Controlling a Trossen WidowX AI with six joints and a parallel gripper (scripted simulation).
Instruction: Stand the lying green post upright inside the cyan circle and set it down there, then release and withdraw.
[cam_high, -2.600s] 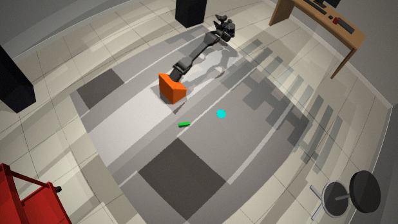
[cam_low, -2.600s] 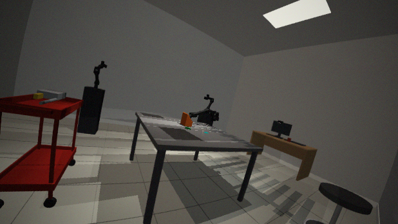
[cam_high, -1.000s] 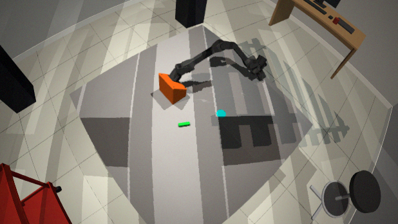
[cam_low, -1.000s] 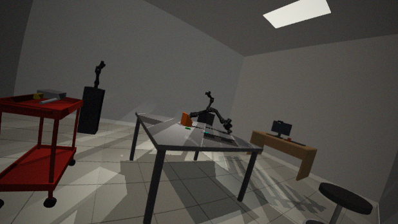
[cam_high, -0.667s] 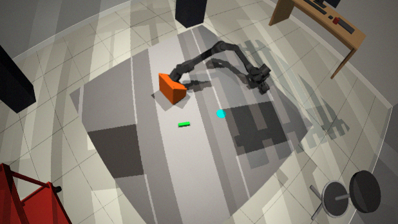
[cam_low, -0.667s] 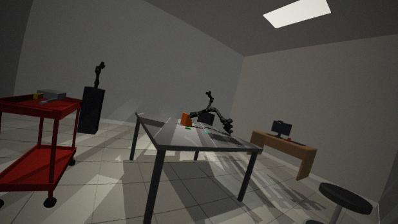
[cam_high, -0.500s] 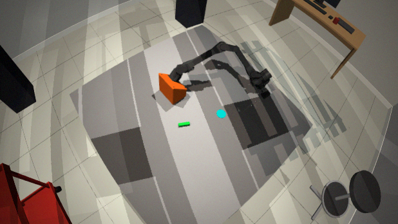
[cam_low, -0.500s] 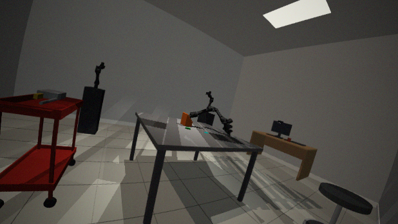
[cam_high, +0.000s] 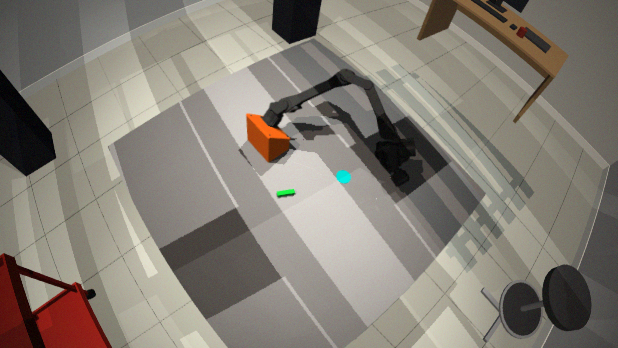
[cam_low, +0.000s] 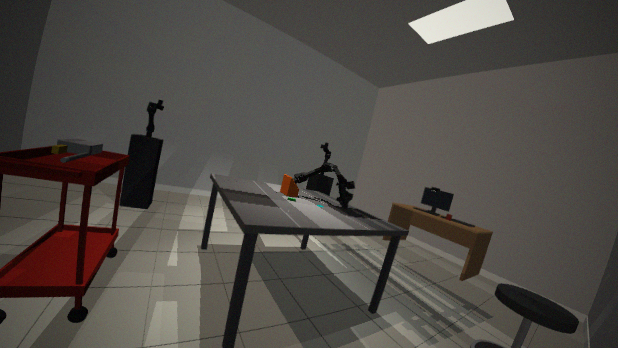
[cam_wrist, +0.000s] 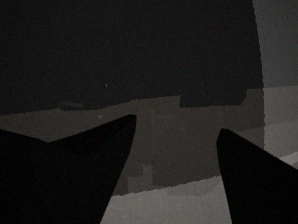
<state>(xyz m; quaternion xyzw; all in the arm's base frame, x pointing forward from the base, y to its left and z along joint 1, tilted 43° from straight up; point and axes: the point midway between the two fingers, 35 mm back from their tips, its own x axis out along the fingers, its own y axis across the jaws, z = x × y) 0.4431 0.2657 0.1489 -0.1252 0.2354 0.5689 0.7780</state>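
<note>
The green post is 400 mm to the right of my gripper tip, 200 mm behind it and 20 mm below it. The rest, counted from my gripper tip: cyan circle: 160 mm to the right, 130 mm behind, 30 mm below.
</note>
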